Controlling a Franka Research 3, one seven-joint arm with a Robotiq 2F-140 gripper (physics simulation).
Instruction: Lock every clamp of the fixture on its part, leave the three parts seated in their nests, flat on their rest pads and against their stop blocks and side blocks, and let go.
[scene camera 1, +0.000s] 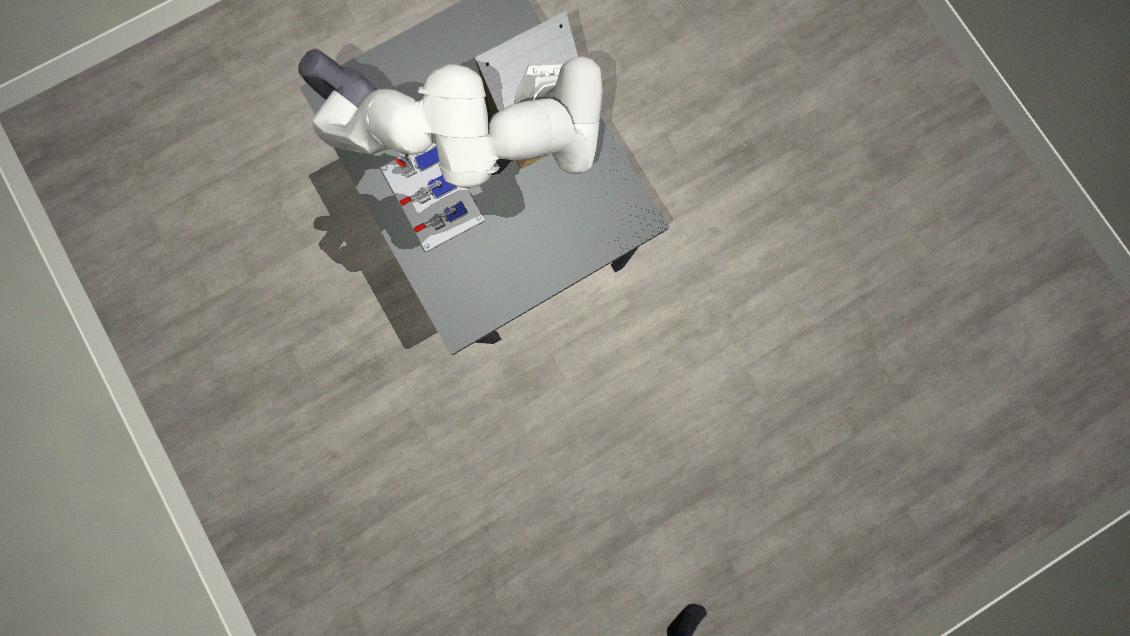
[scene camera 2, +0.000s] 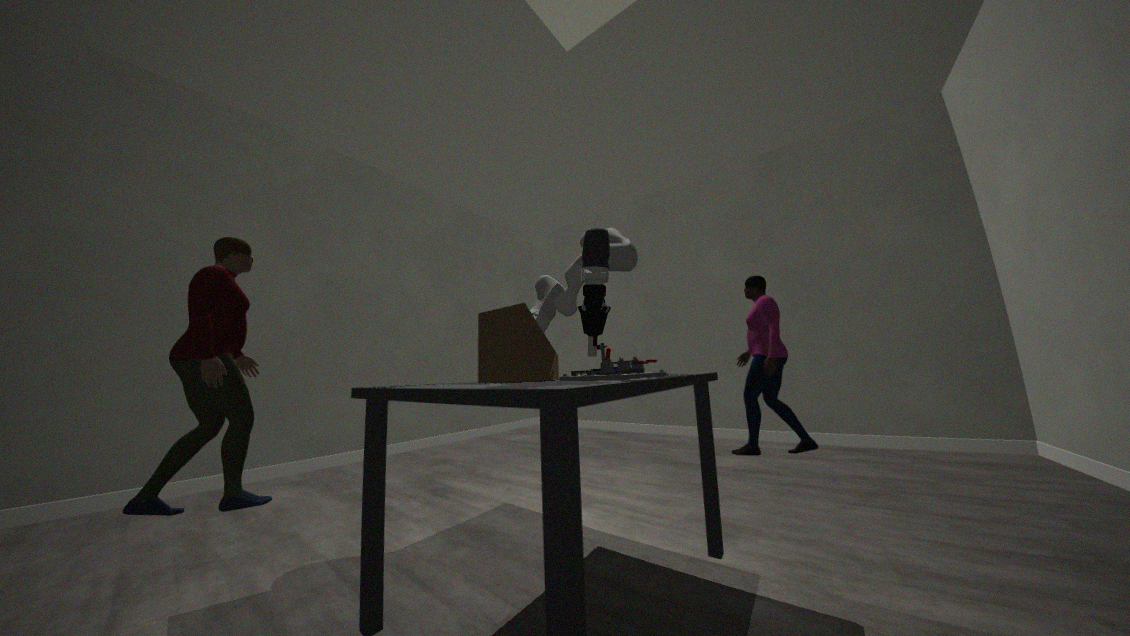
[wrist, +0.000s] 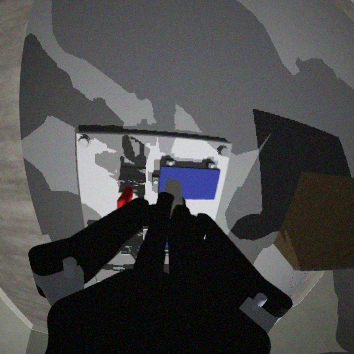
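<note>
The fixture plate (scene camera 1: 430, 243) (wrist: 92, 182) carries three blue parts. The end part (scene camera 1: 427, 158) (wrist: 197, 182) lies in its nest, and its clamp's red handle (scene camera 1: 401, 162) (scene camera 2: 608, 353) (wrist: 125, 198) stands up, so this clamp is open. The middle clamp's red handle (scene camera 1: 405, 200) and the far clamp's red handle (scene camera 1: 419, 228) lie low, with their arms over the middle part (scene camera 1: 444, 188) and the third part (scene camera 1: 457, 210). My gripper (scene camera 2: 593, 348) (wrist: 170, 189) is shut and empty, fingers down, low above the end part's clamp-side edge. It hides the open clamp's arm in the wrist view; exact seating cannot be told.
A brown box (scene camera 2: 513, 347) (wrist: 322, 220) stands on the table (scene camera 1: 553, 237) beside the fixture. The arm's metal base plate (scene camera 1: 513, 71) is behind it. Two people, one in red (scene camera 2: 217, 312) and one in pink (scene camera 2: 764, 325), stand beyond the table.
</note>
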